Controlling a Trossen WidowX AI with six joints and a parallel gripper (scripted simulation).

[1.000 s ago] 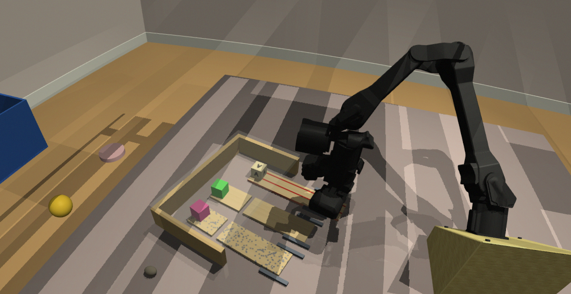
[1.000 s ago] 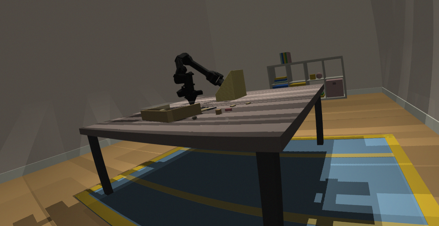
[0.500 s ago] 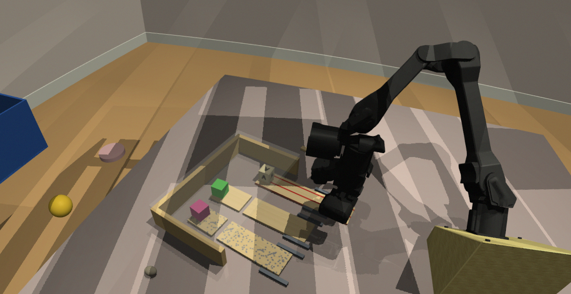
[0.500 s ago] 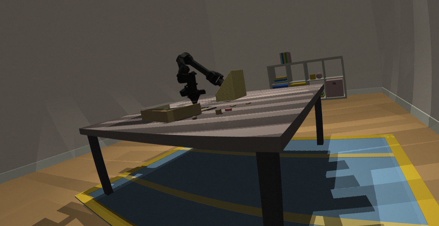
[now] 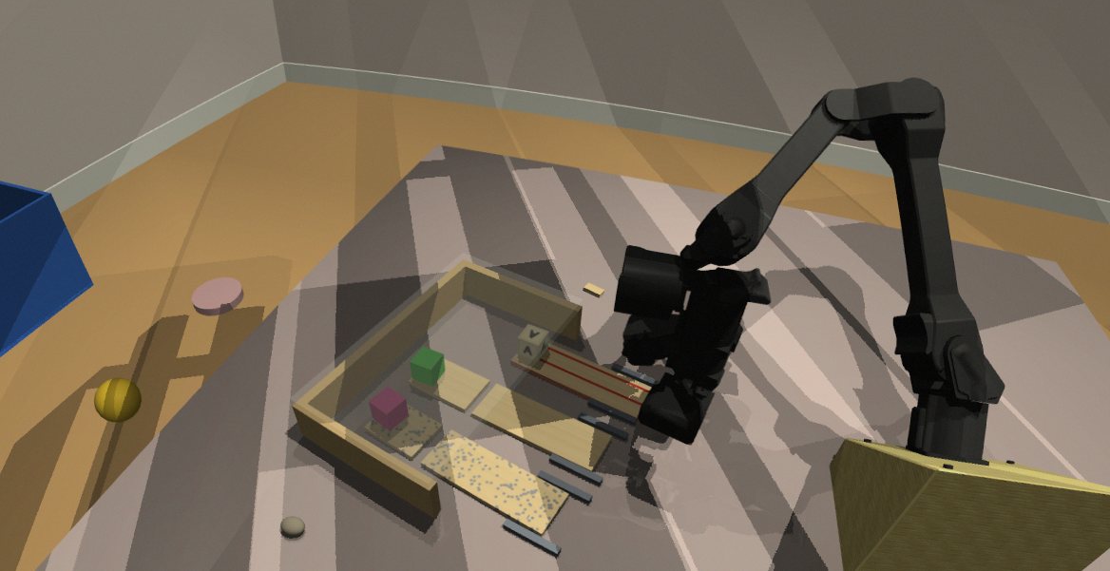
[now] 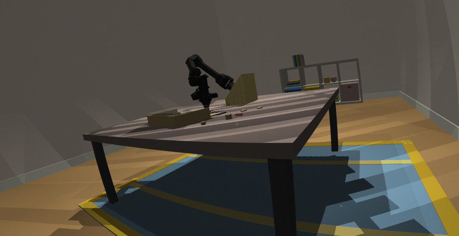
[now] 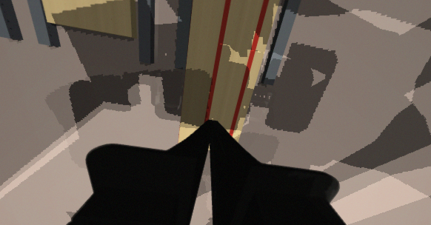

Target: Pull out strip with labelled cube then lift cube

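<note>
Right now the strip is 9 cm ahead of my gripper tip and 2 cm to the right of it. The rest, counted from my gripper tip: labelled cube 20 cm ahead, 5 cm to the right, 2 cm above; then pebble 34 cm ahead, 28 cm to the left.
</note>
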